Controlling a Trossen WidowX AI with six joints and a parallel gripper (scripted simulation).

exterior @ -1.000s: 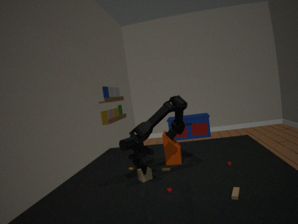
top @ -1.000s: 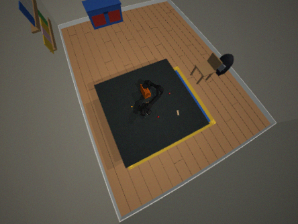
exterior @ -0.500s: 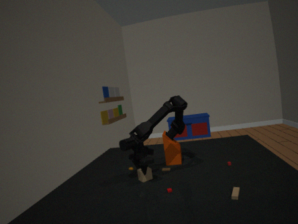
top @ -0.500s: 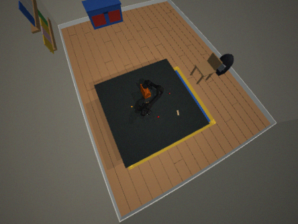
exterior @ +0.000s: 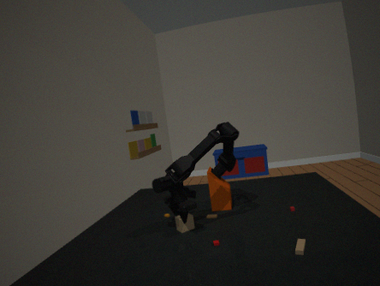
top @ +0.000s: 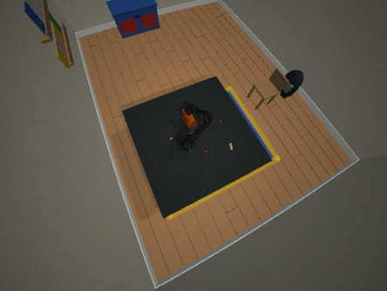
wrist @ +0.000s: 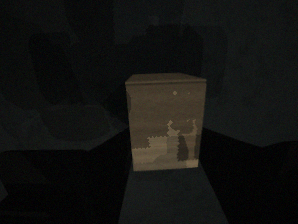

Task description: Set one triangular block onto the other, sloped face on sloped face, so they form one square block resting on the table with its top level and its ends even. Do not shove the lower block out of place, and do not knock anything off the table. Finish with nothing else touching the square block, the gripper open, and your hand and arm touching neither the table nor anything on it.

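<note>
The tan square block is 1 cm above my gripper tip. From my gripper tip the other things lie so: tan piece (43 cm to the left, 23 cm ahead, 3 cm below); then orange cube (17 cm behind, 11 cm to the right, 3 cm below).
</note>
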